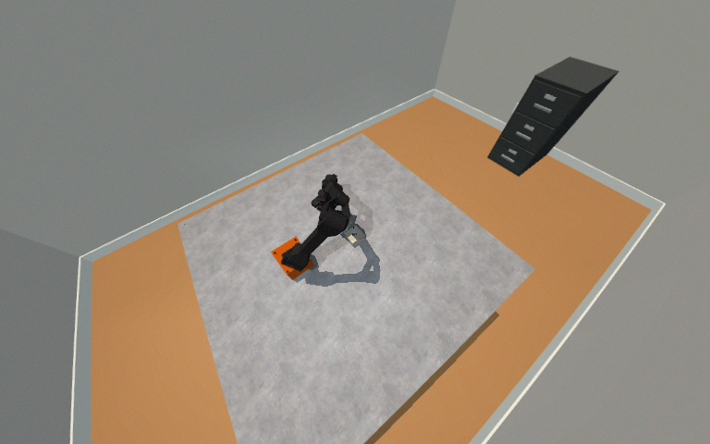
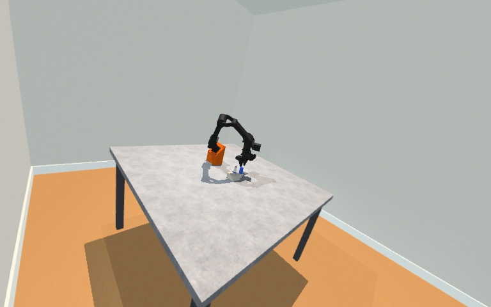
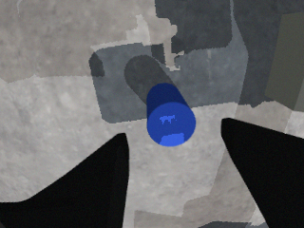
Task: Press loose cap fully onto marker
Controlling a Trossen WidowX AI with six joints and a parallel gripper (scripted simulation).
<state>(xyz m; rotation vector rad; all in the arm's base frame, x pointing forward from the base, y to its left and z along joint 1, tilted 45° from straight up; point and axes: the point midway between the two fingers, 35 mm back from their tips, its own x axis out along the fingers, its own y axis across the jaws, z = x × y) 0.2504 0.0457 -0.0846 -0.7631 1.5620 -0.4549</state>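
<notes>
My gripper tip is 40 mm above the blue cap. The rest, counted from my gripper tip: holder block 130 mm to the right, 50 mm ahead, 40 mm below.
</notes>
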